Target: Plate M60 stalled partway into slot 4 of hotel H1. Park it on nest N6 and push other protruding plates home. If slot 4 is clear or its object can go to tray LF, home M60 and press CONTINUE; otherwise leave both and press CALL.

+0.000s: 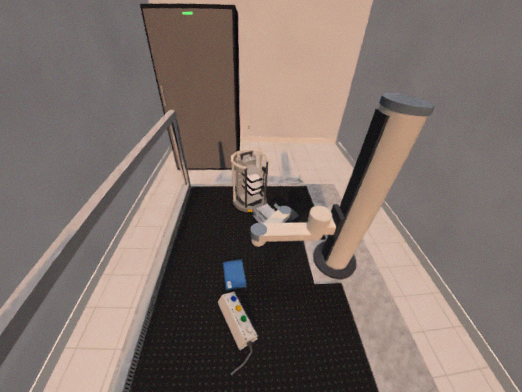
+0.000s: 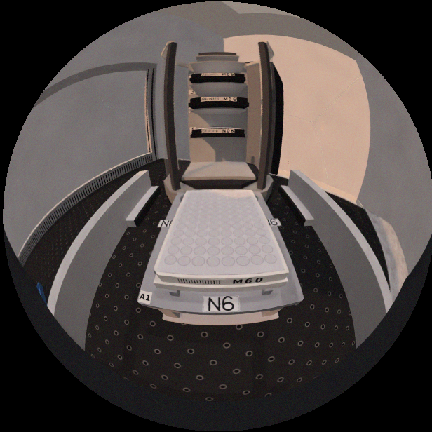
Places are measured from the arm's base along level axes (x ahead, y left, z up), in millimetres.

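Pixels of known places: gripper, between the fingertips: (image 1: pixel 267 207); arm's base, origin of its link: (image 1: pixel 334 259).
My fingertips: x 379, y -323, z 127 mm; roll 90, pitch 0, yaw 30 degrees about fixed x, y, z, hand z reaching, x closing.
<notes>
Ahead of a thing's pixels: the offset from my fingertips to its top centre. "*": to the spot under its first point.
Plate M60 (image 2: pixel 215 230), white with round wells, lies flat on nest N6 (image 2: pixel 292 295) in front of the hotel. My gripper (image 2: pixel 219 177) is open; its two grey fingers stand apart on both sides of the plate, higher than it, with gaps to its edges. Hotel H1 {dy -189, dx +109, dz +274 mm} (image 1: pixel 236 182) (image 2: pixel 171 115) holds a top dark-edged plate (image 2: pixel 217 78), a middle one (image 2: pixel 218 103) and a lower one (image 2: pixel 218 133). The middle one looks slightly wider. Slot 4's number and contents cannot be read. A white button box {dy +636, dx +182, dz -30 mm} (image 1: pixel 231 317) has blue, yellow, green and white buttons.
A blue tray {dy +404, dx +201, dz -97 mm} (image 1: pixel 234 274) lies between the button box and the nest area; its label is unreadable. The arm's column (image 1: pixel 372 195) stands at the right. A cable {* dy +792, dx +156, dz -114 mm} (image 1: pixel 242 361) runs from the box. A handrail (image 1: pixel 100 192) runs along the left, and a door (image 1: pixel 197 90) is behind.
</notes>
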